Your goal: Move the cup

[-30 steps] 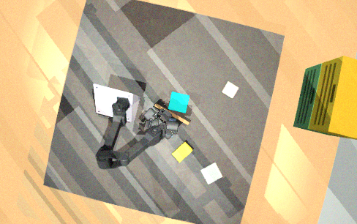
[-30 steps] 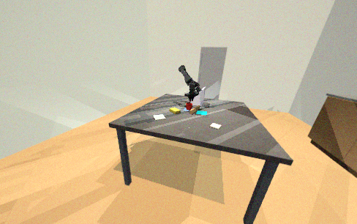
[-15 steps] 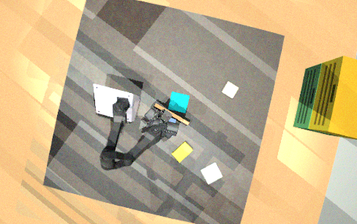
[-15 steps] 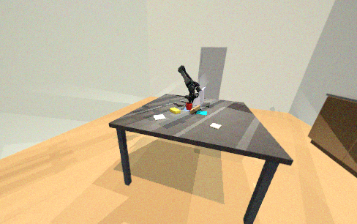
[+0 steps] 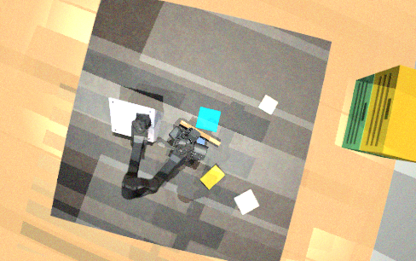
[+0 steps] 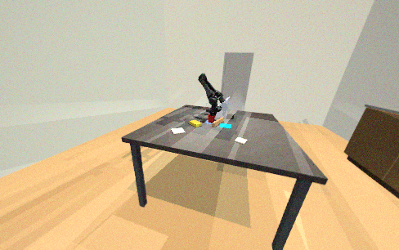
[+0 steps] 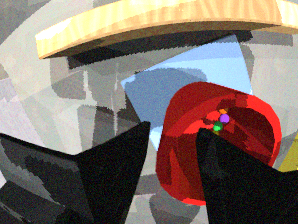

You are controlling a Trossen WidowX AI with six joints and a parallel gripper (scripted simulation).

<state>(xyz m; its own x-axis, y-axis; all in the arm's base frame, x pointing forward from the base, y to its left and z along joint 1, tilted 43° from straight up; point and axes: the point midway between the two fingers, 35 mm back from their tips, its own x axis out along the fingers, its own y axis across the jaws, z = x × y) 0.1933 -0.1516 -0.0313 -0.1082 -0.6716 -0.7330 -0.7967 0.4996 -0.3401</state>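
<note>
The cup is 20 mm to the right of my gripper tip, 20 mm ahead of it and 10 mm below it. From my gripper tip the other things lie so: cyan pad: 130 mm to the left, 90 mm ahead, 60 mm below; wooden bar: 60 mm to the left, 50 mm ahead, 40 mm below; pale blue pad: 60 mm below, 20 mm to the right, 20 mm ahead.
</note>
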